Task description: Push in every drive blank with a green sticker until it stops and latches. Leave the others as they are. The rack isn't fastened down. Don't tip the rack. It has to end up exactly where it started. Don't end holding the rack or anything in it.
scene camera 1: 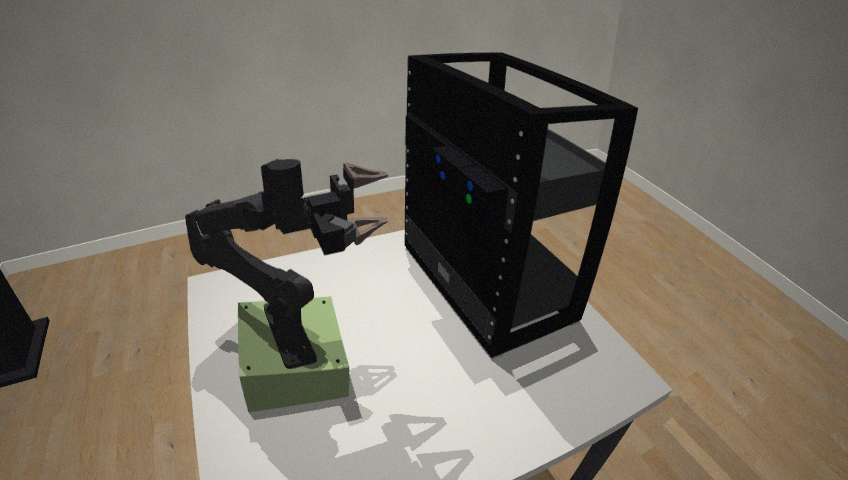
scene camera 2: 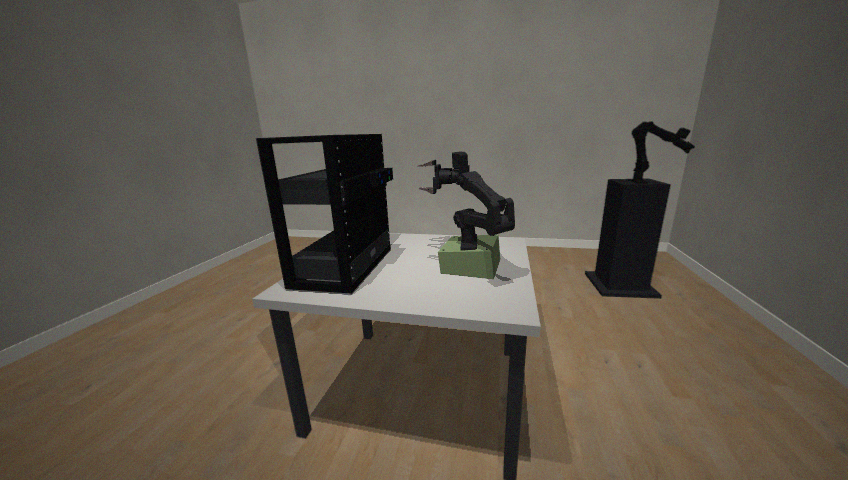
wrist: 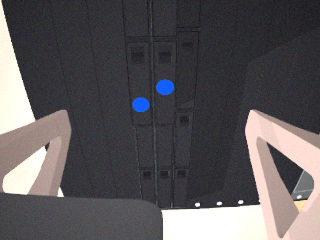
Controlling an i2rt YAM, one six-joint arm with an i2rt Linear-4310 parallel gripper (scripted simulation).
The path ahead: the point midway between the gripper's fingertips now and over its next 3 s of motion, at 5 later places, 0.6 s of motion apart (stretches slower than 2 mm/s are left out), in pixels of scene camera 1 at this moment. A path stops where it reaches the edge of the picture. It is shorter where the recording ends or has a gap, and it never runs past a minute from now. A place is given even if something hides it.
My gripper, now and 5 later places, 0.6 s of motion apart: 387, 197; 386, 195; 385, 194; 386, 191; 390, 188; 401, 181
